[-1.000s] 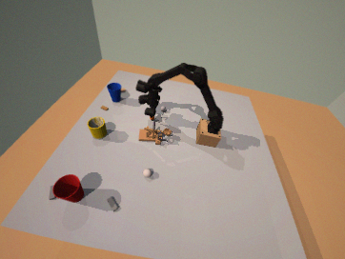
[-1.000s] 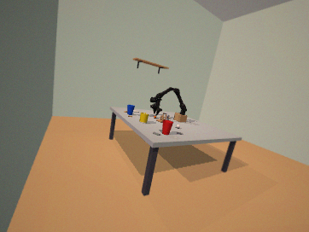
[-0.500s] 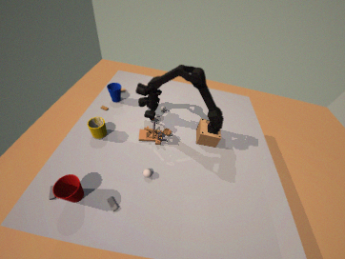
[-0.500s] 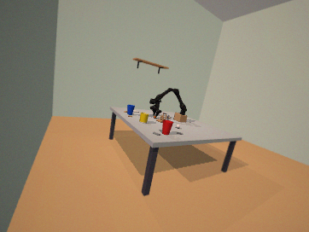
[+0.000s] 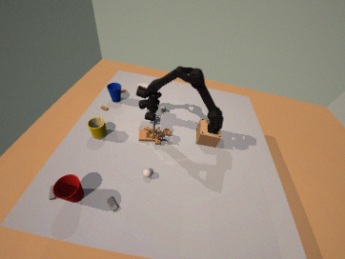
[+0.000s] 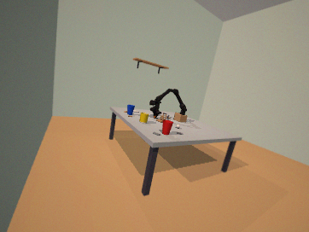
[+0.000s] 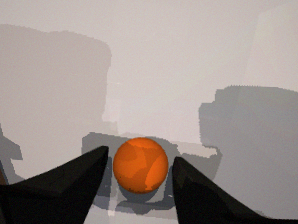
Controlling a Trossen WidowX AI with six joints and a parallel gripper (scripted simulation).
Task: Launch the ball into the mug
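The wooden catapult is 6 cm behind my gripper tip, 16 cm to the left of it and 4 cm above it. Also, from my gripper tip: blue mug: 31 cm ahead, 13 cm to the right, 2 cm above; orange ball: 1 cm above; yellow mug: 27 cm ahead, 21 cm to the left, 2 cm above.
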